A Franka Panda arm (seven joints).
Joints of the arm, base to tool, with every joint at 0 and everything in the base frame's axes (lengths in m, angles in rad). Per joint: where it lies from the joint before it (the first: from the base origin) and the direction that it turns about. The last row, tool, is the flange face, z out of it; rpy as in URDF.
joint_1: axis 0 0 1 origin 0.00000 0.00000 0.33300
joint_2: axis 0 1 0 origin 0.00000 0.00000 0.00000
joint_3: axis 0 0 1 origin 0.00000 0.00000 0.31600
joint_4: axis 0 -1 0 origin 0.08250 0.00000 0.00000
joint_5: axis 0 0 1 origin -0.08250 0.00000 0.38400
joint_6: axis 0 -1 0 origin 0.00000 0.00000 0.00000
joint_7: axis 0 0 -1 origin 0.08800 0.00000 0.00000
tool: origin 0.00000 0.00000 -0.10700 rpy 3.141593 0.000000 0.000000
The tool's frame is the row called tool.
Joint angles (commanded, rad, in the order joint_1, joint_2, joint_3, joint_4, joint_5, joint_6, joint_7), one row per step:
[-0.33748, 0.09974, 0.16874, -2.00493, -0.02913, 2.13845, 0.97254]
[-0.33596, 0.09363, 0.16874, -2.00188, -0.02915, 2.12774, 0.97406]
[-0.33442, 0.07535, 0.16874, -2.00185, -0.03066, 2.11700, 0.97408]
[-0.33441, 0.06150, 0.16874, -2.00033, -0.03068, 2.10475, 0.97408]
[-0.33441, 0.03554, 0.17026, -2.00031, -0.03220, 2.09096, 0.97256]
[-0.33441, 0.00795, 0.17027, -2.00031, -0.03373, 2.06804, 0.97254]
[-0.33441, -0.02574, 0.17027, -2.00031, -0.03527, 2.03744, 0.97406]
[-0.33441, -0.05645, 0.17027, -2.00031, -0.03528, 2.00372, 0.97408]
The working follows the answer.
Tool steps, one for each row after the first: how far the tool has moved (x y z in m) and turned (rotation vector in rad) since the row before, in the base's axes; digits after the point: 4 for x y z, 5 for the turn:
[-0.0007, 0.0010, 0.0039, -0.00085, 0.00179, -0.00013]
[-0.0025, 0.0015, 0.0094, -0.00569, -0.00647, 0.00213]
[-0.0022, 0.0006, 0.0074, -0.00297, -0.00247, -0.00019]
[-0.0039, 0.0019, 0.0133, -0.00779, -0.01068, 0.00346]
[-0.0054, 0.0013, 0.0132, -0.00700, -0.00318, 0.00010]
[-0.0074, 0.0018, 0.0157, -0.00779, -0.00142, -0.00190]
[-0.0077, 0.0019, 0.0135, -0.00502, 0.00430, -0.00135]

Tool pose at each row, in the base's axes (x y z in m, rotation vector in rad; rounded; the steps above come from the unrounded poses):
[0.5688, -0.1000, 0.4117, -2.64996, 1.67465, -0.05592]
[0.5681, -0.0989, 0.4156, -2.65131, 1.67571, -0.05429]
[0.5656, -0.0975, 0.4250, -2.65403, 1.67338, -0.06765]
[0.5635, -0.0969, 0.4324, -2.65480, 1.67416, -0.07344]
[0.5596, -0.0950, 0.4457, -2.65794, 1.66965, -0.09415]
[0.5542, -0.0937, 0.4589, 2.65654, -1.66834, 0.10417]
[0.5468, -0.0920, 0.4746, 2.64988, -1.66732, 0.11233]
[0.5391, -0.0901, 0.4881, 2.64343, -1.66531, 0.11057]

